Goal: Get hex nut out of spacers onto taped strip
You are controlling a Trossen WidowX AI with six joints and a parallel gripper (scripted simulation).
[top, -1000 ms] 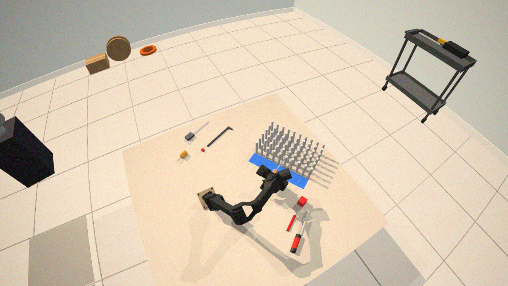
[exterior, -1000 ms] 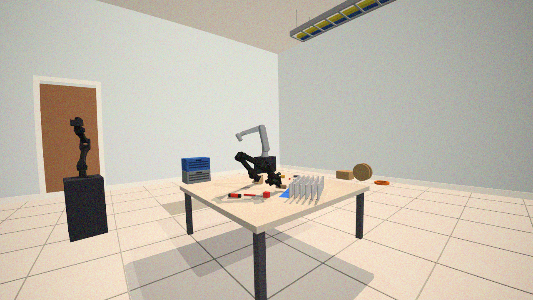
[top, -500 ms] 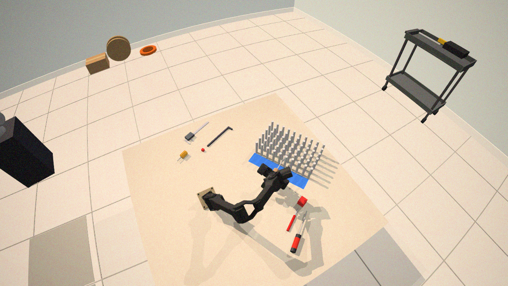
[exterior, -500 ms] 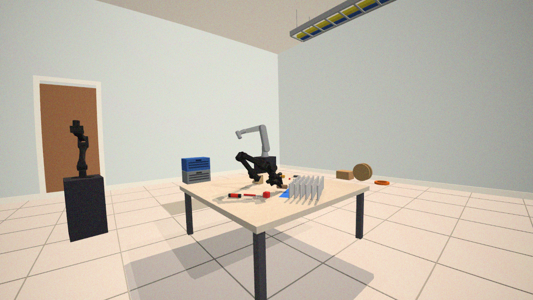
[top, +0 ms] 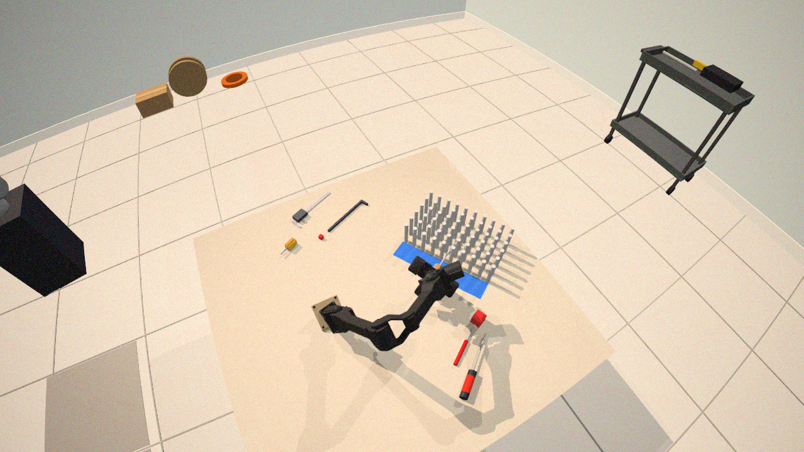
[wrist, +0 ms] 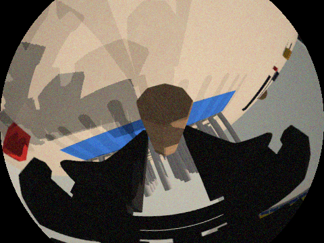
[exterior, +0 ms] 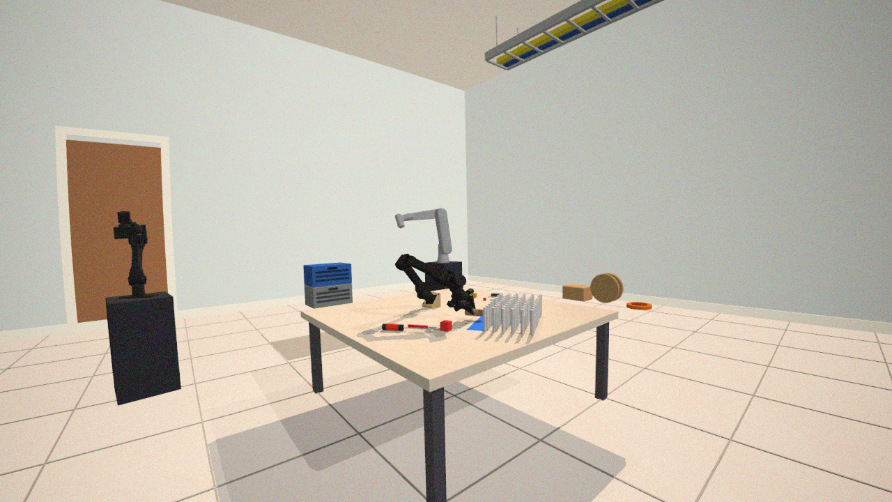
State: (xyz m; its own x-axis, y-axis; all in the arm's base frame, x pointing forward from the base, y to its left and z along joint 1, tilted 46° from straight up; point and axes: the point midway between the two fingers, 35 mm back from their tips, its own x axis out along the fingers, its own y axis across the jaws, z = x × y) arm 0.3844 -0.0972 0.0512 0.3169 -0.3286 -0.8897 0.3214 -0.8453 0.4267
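Now: gripper tip 5 cm short of the blue taped strip, 2 cm to the right of it and 4 cm above it. Also, from my gripper tip: thin red tool (7 cm behind, 27 cm to the right, 3 cm below); then hex nut (21 cm ahead, 8 cm to the left, 3 cm below); then wooden-handled tool (10 cm ahead, 4 cm to the left, 1 cm below).
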